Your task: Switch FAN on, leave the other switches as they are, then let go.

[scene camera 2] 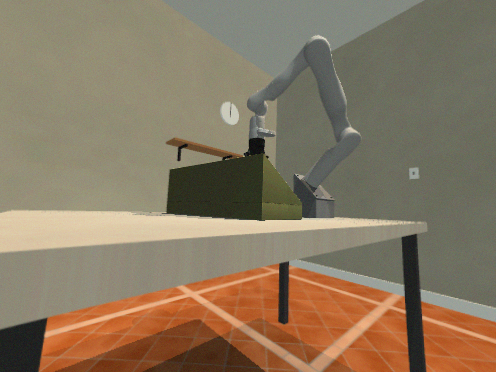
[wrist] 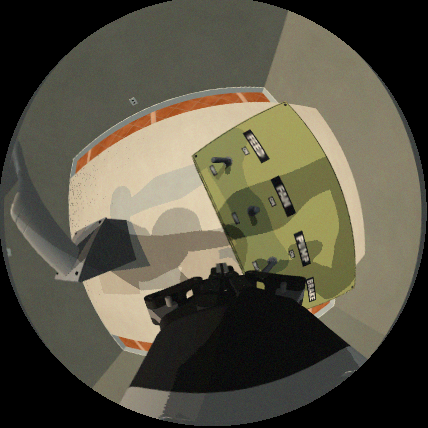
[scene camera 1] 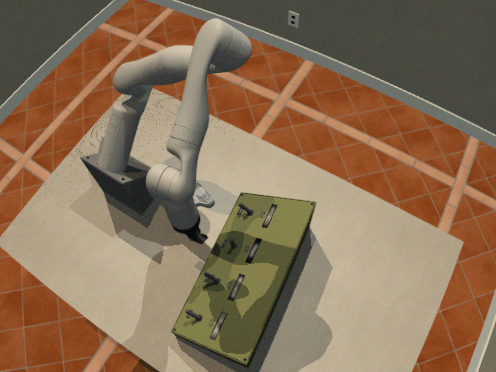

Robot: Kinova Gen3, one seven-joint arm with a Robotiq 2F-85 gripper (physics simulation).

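Where they show: gripper, fingertip midpoint: [wrist: 221, 269] [scene camera 1: 193, 237]; arm's base, origin of the base link: [scene camera 2: 310, 182] [wrist: 69, 260] [scene camera 1: 112, 165].
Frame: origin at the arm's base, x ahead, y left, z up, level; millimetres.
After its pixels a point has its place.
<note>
The green sloped switch panel [scene camera 1: 292, 220] @(x 584, y 59, z -24 mm) [scene camera 2: 215, 190] @(x 629, y -64, z -102 mm) [wrist: 305, 130] @(x 618, y 40, z -6 mm) stands on the table. Its FAN lever [scene camera 1: 232, 245] @(x 445, y -63, z -77 mm) [wrist: 253, 210] @(x 436, y -57, z -48 mm) looks nearly end-on in the wrist view and stands clear of its lower plate, unlike the others; its exact tilt towards ON is hard to tell. The FEED lever [scene camera 1: 245, 210] @(x 435, y 56, z -76 mm) [wrist: 222, 161] @(x 433, y 57, z -76 mm), PUMP lever [scene camera 1: 212, 279] @(x 435, y -181, z -77 mm) [wrist: 270, 263] @(x 436, y -173, z -78 mm) and BRAKE lever [scene camera 1: 194, 315] @(x 434, y -298, z -76 mm) lean to the low side, away from ON. BRAKE's lever is hidden in the wrist view. My gripper [scene camera 1: 203, 239] @(x 349, y -108, z -1 mm) [wrist: 221, 269] @(x 349, y -108, z -1 mm) is shut and empty, beside the panel's low edge near FAN, apart from the levers.
The robot's dark base [scene camera 1: 125, 190] @(x 84, y -55, z -8 mm) [wrist: 112, 250] @(x 97, y -11, z -95 mm) stands on the table [scene camera 1: 400, 260] @(x 955, y 131, z -191 mm) [scene camera 2: 125, 260] @(x 1037, y 296, z -204 mm) [wrist: 155, 165] @(x 269, y 193, z -190 mm), on the panel's low side. A wooden wall shelf [scene camera 2: 202, 147] shows behind the panel in scene camera 2. FEED and PUMP flank FAN on the panel.
</note>
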